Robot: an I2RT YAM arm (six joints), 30 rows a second.
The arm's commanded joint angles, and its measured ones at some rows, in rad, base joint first. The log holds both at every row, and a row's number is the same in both.
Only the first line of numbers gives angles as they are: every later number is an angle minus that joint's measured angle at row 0.
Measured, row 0:
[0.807 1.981 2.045 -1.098 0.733 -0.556]
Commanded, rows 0 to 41:
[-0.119 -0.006 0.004 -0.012 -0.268 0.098]
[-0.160 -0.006 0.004 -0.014 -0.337 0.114]
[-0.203 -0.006 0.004 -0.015 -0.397 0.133]
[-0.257 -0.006 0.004 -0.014 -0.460 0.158]
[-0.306 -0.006 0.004 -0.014 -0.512 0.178]
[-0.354 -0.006 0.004 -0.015 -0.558 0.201]
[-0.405 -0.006 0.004 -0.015 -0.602 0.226]
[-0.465 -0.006 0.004 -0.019 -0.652 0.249]
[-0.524 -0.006 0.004 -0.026 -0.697 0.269]
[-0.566 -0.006 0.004 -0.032 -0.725 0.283]
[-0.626 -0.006 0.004 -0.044 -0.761 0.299]
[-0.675 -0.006 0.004 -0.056 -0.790 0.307]
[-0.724 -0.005 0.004 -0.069 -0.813 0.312]
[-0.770 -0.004 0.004 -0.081 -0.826 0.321]
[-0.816 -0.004 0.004 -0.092 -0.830 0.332]
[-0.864 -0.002 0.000 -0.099 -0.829 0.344]
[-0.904 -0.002 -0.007 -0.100 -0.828 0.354]
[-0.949 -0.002 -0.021 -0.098 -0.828 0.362]
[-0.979 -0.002 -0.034 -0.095 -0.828 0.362]
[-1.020 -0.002 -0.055 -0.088 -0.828 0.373]
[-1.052 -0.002 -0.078 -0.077 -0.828 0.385]
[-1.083 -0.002 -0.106 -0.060 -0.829 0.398]
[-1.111 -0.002 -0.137 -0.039 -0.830 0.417]
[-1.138 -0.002 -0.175 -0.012 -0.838 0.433]
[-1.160 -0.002 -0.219 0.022 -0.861 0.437]
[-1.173 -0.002 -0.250 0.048 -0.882 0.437]
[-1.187 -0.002 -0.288 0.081 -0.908 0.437]
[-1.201 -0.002 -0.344 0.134 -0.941 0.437]
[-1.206 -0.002 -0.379 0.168 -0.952 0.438]
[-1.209 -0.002 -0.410 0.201 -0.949 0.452]
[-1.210 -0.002 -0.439 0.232 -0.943 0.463]
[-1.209 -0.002 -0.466 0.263 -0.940 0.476]
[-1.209 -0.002 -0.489 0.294 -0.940 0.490]
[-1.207 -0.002 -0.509 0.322 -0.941 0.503]
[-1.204 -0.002 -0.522 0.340 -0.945 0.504]
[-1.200 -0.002 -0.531 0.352 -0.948 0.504]
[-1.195 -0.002 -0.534 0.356 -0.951 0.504]
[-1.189 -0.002 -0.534 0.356 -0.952 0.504]
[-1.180 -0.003 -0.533 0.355 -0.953 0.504]
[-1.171 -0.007 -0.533 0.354 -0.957 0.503]
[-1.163 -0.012 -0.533 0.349 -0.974 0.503]
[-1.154 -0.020 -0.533 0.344 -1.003 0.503]
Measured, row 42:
[-1.188 0.003 -0.531 0.350 -0.933 0.488]
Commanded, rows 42 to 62:
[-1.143 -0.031 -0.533 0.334 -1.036 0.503]
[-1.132 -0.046 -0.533 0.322 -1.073 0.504]
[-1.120 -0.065 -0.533 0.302 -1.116 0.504]
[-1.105 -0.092 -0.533 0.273 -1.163 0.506]
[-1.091 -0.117 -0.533 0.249 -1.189 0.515]
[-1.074 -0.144 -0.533 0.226 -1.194 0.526]
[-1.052 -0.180 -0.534 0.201 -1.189 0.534]
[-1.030 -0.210 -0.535 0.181 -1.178 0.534]
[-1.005 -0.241 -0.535 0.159 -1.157 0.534]
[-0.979 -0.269 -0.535 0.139 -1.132 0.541]
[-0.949 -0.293 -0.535 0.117 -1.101 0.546]
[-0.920 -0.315 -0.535 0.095 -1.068 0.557]
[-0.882 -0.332 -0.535 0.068 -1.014 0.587]
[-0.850 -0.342 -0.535 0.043 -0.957 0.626]
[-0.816 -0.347 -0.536 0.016 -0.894 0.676]
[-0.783 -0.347 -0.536 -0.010 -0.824 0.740]
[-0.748 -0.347 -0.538 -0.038 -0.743 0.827]
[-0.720 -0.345 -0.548 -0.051 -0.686 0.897]
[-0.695 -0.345 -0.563 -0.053 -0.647 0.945]
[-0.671 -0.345 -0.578 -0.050 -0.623 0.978]
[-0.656 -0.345 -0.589 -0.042 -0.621 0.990]
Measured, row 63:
[-0.700 -0.359 -0.556 -0.044 -0.800 0.800]
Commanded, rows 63 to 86:
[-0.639 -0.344 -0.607 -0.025 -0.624 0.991]
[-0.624 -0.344 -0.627 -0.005 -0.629 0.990]
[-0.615 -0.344 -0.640 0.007 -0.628 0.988]
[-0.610 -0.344 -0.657 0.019 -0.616 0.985]
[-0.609 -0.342 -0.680 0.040 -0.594 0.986]
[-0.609 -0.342 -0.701 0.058 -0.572 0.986]
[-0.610 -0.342 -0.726 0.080 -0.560 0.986]
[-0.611 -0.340 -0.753 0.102 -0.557 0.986]
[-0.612 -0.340 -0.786 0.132 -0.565 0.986]
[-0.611 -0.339 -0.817 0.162 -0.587 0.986]
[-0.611 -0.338 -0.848 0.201 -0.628 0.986]
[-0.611 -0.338 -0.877 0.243 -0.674 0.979]
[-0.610 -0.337 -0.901 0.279 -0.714 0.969]
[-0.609 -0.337 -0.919 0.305 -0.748 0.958]
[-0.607 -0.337 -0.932 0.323 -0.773 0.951]
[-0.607 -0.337 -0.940 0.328 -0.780 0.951]
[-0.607 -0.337 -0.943 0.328 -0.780 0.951]
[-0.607 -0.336 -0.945 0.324 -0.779 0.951]
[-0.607 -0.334 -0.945 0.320 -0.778 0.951]
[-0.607 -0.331 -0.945 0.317 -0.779 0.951]
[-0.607 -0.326 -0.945 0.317 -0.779 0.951]
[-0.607 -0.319 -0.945 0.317 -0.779 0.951]
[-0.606 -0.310 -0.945 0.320 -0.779 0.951]
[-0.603 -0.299 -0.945 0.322 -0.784 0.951]
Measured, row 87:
[-0.613 -0.333 -0.942 0.318 -0.764 0.956]
